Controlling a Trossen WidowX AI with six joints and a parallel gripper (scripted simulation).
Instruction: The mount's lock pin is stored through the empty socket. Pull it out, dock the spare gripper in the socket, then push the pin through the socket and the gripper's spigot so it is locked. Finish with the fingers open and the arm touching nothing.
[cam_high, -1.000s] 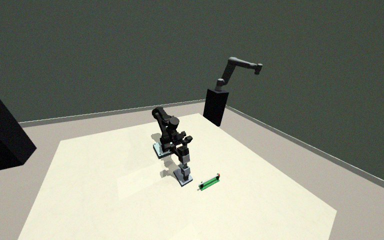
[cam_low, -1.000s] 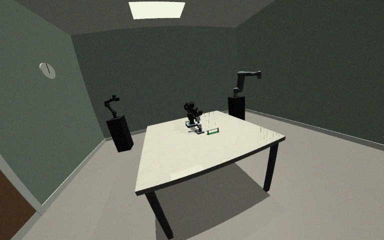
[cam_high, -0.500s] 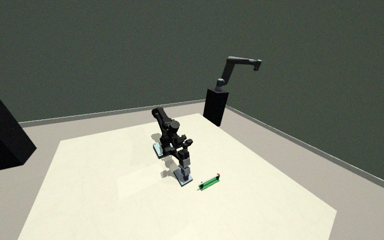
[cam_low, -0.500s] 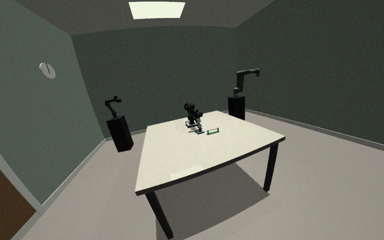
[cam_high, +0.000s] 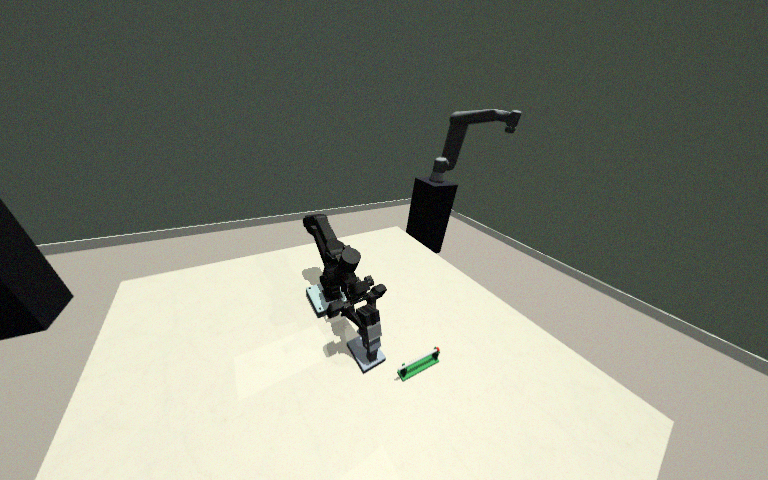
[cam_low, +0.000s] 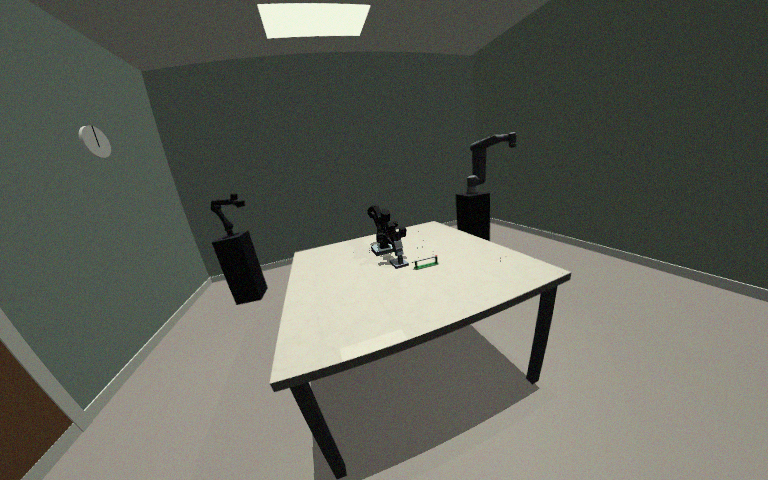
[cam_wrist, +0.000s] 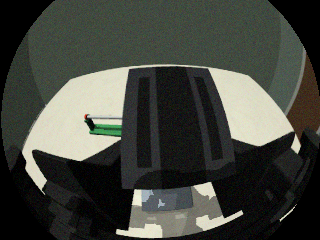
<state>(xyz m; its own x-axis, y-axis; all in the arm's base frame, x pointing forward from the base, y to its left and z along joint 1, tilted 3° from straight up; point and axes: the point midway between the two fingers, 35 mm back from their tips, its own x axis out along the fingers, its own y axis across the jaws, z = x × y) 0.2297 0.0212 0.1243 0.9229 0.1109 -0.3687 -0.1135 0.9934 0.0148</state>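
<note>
Right now my gripper tip is 1 cm above the spare gripper. The rest, counted from my gripper tip: green cradle 13 cm to the left, 11 cm below, 10 cm ahead; then mount 8 cm below.
</note>
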